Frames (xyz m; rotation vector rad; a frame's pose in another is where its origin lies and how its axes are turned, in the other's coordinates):
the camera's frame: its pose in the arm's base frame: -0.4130 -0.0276 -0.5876 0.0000 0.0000 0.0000
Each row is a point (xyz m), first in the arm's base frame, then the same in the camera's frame.
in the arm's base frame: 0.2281 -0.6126 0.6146
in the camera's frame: 0.6411 -0.5850 1.2022
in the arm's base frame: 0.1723 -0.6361 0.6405
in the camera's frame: 0.5853 -0.6085 1.2281
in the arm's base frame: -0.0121 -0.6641 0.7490
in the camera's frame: 0.4009 -0.6365 1.3366
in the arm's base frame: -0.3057 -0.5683 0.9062
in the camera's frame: 0.1073 -0.5407 1.4938
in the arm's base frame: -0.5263 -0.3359 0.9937
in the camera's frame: -0.1133 -0.3083 1.5813
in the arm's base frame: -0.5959 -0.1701 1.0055
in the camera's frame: -0.1829 -0.1425 1.5931
